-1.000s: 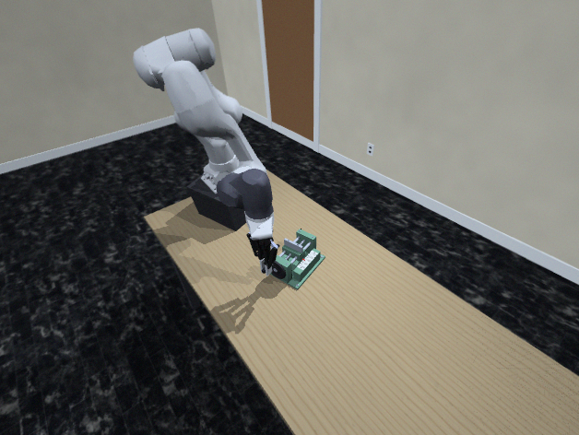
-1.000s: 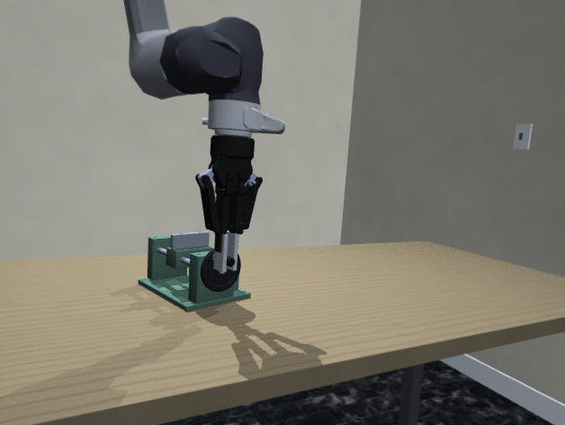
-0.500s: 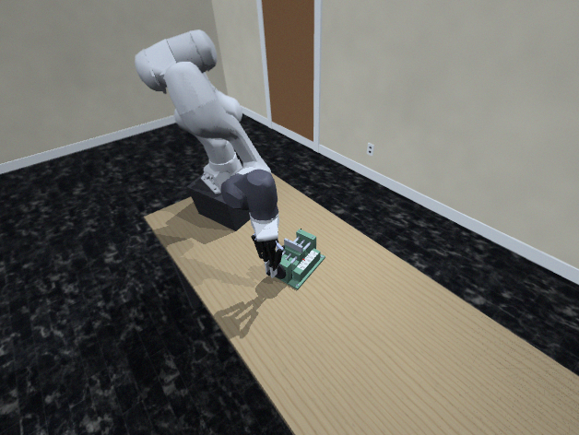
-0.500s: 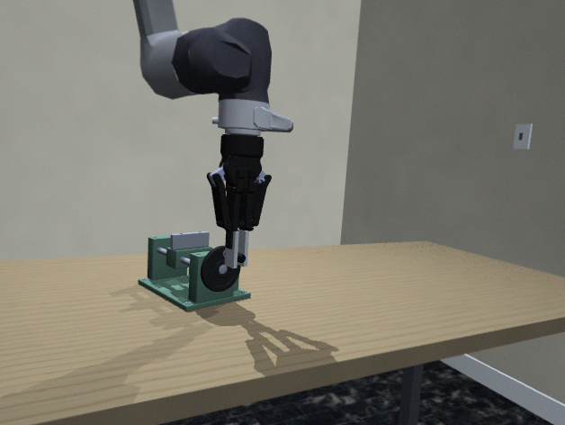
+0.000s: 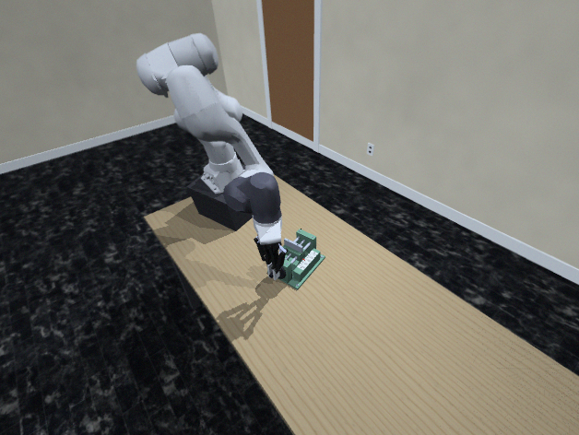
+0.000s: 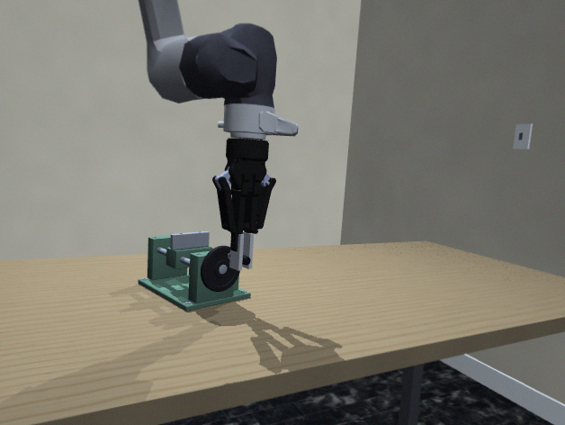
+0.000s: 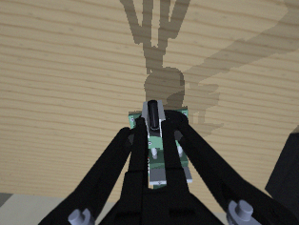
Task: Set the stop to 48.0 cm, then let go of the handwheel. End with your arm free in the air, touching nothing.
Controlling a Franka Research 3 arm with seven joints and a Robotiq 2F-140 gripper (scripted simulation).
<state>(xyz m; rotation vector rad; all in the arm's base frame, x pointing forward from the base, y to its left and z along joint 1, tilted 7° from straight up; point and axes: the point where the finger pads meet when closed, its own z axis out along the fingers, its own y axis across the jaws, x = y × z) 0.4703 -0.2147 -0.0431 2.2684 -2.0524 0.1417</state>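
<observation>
Now: hand 20 mm past the stop block, 150 mm to the right of it and 20 mm above it. From my hand the other things lie so: black handwheel 10 mm behind, 20 mm to the left, 20 mm below.
</observation>
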